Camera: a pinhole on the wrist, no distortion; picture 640 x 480 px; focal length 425.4 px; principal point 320.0 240.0 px. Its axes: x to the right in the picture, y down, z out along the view. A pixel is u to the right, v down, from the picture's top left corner.
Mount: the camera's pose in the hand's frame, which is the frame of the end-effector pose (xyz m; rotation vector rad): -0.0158 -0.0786 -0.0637 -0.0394 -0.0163 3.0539
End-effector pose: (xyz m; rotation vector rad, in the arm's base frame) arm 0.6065 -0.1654 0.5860 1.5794 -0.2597 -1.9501
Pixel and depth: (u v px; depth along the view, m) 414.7 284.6 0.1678
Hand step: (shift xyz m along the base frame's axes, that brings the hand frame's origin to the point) -0.1217 0.0859 0.0280
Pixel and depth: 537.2 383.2 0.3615
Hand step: -0.3127 0.2093 0.1634
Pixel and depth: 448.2 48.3 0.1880
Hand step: -0.1059 0.0052 0.0950
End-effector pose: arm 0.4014 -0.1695 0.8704 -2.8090 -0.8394 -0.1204
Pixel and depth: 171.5 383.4 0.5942
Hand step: -0.0244 0.4482 -0.4459
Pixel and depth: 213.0 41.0 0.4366
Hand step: 0.1516 0.0458 -0.3742
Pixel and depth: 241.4 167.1 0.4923
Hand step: 0.0619 0.1379 -0.4103
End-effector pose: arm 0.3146 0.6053 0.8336 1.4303 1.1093 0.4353
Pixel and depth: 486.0 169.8 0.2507
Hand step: 0.0820 -0.2027 -0.0291
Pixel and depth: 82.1 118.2 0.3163
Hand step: 0.2800 -0.0148 -0.1165
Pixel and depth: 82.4 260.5 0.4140
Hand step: 0.3360 -0.0548 -0.2578
